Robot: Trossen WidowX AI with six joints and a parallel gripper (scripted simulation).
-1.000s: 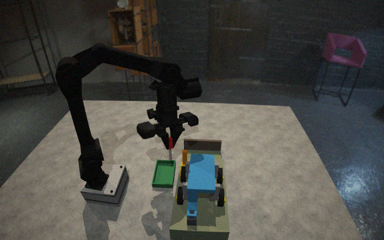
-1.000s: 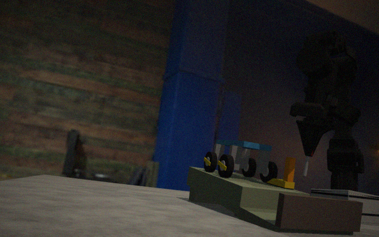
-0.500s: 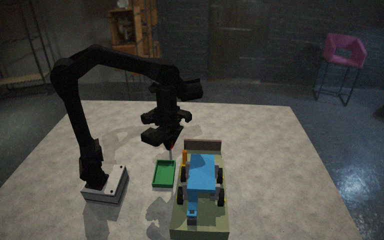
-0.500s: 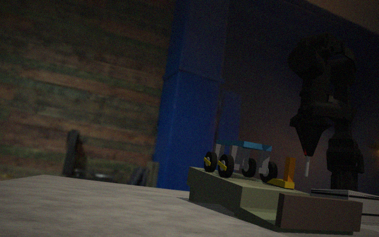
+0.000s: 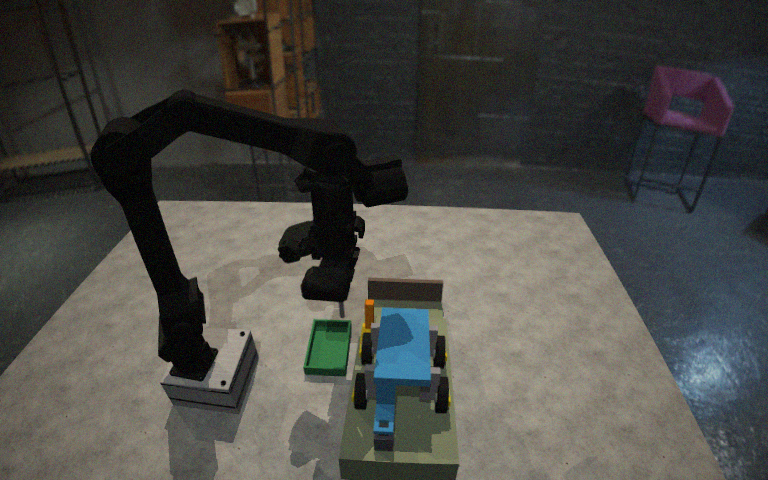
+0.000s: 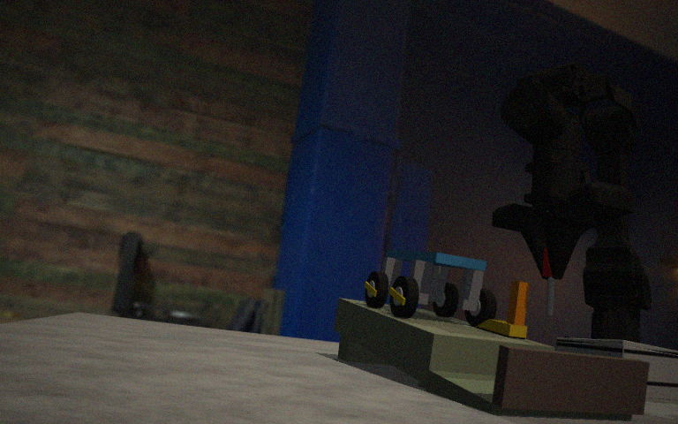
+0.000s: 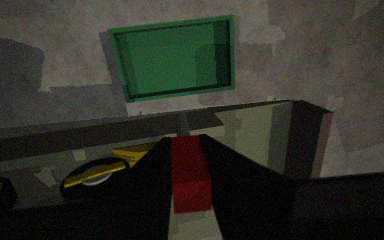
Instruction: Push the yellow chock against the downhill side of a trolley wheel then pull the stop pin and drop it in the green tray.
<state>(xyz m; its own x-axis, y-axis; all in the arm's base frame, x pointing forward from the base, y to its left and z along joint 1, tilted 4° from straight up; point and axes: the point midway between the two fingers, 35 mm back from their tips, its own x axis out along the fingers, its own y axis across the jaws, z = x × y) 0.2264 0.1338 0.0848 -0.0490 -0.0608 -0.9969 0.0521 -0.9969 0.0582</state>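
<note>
My gripper tip is 140 mm above the green tray and 30 mm past it. From my gripper tip the other things lie so: trolley 120 mm ahead, 100 mm to the right, 20 mm below; then yellow chock 50 mm below, 50 mm ahead, 20 mm to the right; then red-headed stop pin right at my gripper tip.
</note>
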